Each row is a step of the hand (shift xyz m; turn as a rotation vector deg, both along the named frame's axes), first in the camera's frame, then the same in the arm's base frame.
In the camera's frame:
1: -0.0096 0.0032 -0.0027 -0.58 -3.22 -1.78
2: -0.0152 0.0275 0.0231 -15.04 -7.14 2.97
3: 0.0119 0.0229 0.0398 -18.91 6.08 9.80
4: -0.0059 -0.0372 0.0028 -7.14 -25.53 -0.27
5: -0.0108 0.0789 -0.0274 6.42 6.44 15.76
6: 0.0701 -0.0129 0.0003 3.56 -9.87 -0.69
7: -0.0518 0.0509 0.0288 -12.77 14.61 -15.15
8: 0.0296 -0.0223 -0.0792 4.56 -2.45 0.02
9: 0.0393 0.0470 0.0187 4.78 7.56 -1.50
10: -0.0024 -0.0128 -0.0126 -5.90 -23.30 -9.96
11: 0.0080 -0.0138 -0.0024 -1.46 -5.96 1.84
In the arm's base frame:
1: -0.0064 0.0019 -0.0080 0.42 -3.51 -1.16
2: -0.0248 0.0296 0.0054 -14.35 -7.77 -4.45
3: -0.0115 0.0302 0.0347 -21.02 6.05 -3.47
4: -0.0074 -0.0365 0.0061 -6.42 -25.71 0.68
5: 0.0080 0.0719 -0.0431 -3.19 9.54 15.16
6: 0.0580 -0.0067 0.0409 3.11 -9.51 3.24
7: -0.0578 0.0505 -0.0143 -1.93 10.70 -22.09
8: 0.0678 -0.0329 -0.0443 3.73 -2.02 2.97
9: 0.0236 0.0526 0.0279 4.99 7.57 -0.04
10: 0.0046 -0.0149 -0.0092 0.02 -25.07 -6.97
11: 0.0077 -0.0133 0.0050 -2.38 -5.66 1.83

